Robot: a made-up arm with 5 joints.
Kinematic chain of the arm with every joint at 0, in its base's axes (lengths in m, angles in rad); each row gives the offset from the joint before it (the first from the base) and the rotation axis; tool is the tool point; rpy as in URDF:
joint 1: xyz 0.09 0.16 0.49 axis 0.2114 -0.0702 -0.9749
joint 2: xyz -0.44 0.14 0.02 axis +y
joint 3: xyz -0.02 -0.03 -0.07 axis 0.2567 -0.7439 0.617
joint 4: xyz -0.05 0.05 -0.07 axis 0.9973 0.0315 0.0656
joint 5: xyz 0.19 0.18 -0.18 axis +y
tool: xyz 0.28 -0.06 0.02 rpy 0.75 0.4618 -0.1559
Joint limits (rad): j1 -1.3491..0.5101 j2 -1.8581..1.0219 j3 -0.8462..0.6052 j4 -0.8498..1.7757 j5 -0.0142..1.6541
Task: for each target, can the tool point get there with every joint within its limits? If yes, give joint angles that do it. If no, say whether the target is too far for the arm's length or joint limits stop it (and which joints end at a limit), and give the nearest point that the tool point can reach.
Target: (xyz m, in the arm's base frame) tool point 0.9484 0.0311 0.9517
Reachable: no: joint limits stop it (at a limit: joint 1, joint 2, joint 3) | nearest point 0.3461 0.2431 0.7287 | short by 0.676 m
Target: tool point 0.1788 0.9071 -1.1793
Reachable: no: too far | nearest point -0.0966 0.6133 -0.1123 | short by 1.140 m
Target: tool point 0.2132 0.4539 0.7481
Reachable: yes | joints -0.0072 -1.5246 0.1224 -0.0508 1.2379
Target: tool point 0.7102 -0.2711 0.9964
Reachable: no: joint limits stop it (at a limit: joint 2, joint 4) | nearest point 0.2370 0.0500 0.7270 | short by 0.632 m
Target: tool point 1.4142 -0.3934 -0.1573
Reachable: no: too far | nearest point 0.2939 -0.2260 0.1547 | short by 1.175 m
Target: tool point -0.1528 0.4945 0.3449
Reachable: yes | joints -0.7722 -0.6387 -0.3290 0.8710 0.6631
